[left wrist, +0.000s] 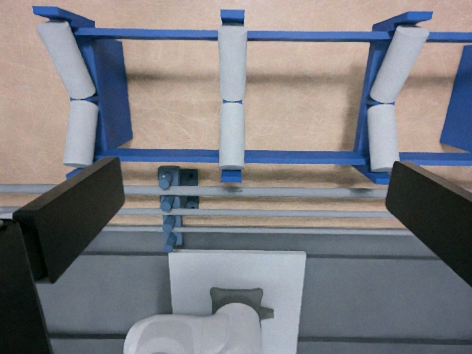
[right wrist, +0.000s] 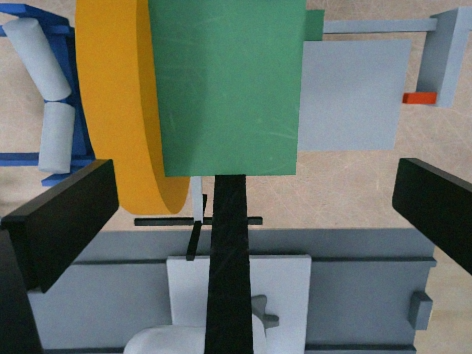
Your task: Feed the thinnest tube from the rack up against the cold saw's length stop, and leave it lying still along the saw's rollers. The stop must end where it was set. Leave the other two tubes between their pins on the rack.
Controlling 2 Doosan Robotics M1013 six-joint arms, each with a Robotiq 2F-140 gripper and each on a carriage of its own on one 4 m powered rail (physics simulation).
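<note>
In the left wrist view three grey tubes lie parallel across the rack's blue-grey pinned post. The thickest tube is nearest the rollers, then the middle tube, then the thinnest tube, nearest the grey rail. Pins stand between them; the tube ends are hidden or outside the view. My left gripper is open above the tubes, its fingers wide apart along them. My right gripper is open and empty, over the saw side. The saw is green. A grey upright with a red tab looks like the length stop.
A blue frame carries paired grey rollers in a V. A yellow curved guard rises beside the green body. A black bar crosses below it. A grey plate and bar lie right of the saw.
</note>
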